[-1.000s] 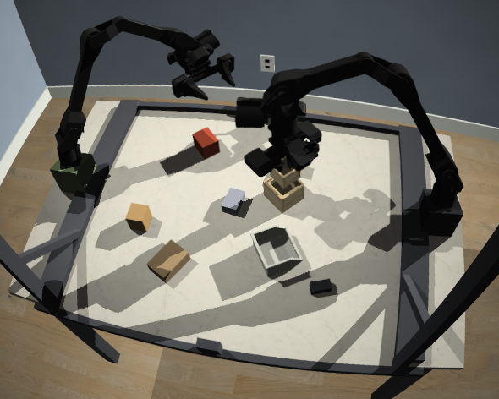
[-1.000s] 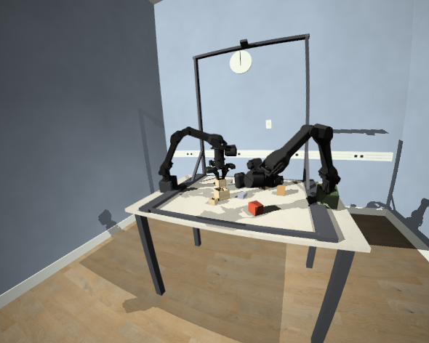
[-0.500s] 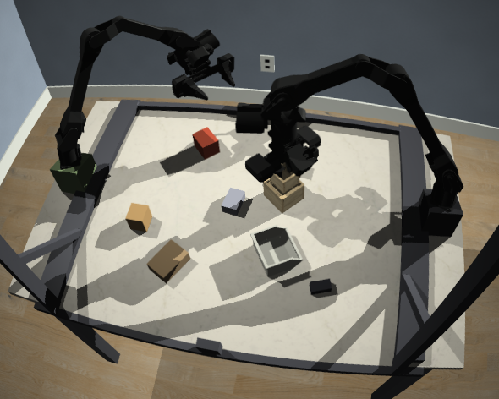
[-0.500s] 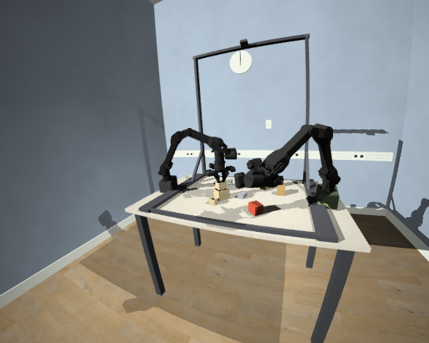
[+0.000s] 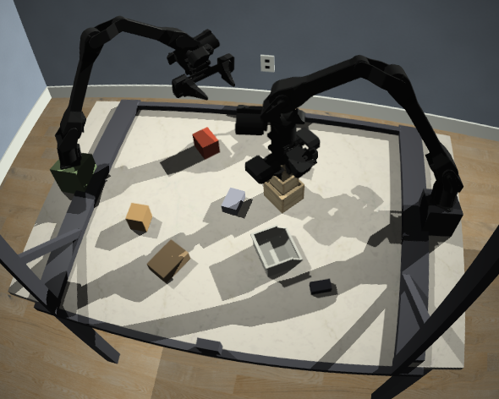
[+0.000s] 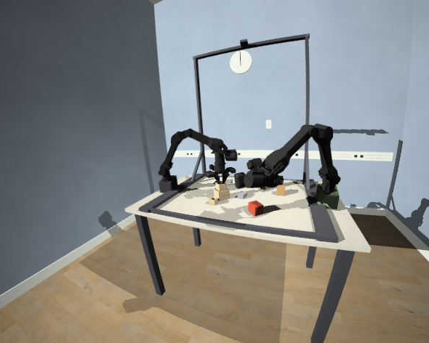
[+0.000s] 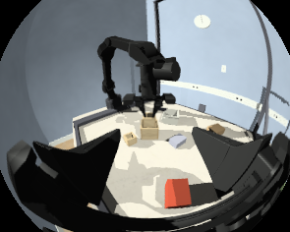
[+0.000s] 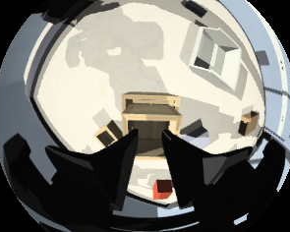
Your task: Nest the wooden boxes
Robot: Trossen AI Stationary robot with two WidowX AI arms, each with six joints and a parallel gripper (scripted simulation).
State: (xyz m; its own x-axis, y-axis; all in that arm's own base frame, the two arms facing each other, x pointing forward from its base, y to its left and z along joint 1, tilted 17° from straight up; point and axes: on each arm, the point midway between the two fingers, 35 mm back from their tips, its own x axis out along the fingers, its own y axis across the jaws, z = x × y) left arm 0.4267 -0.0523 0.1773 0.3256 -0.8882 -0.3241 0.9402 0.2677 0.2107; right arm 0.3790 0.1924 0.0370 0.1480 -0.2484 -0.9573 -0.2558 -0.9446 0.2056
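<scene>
Now: right hand 100 mm above the large wooden box. From my right hand the other things lie so: grey-blue cube: 120 mm to the left, 100 mm below, 40 mm behind; small wooden box: 110 mm below, 90 mm ahead, 20 mm to the right; grey open tray: 170 mm behind, 90 mm below, 10 mm to the right.
</scene>
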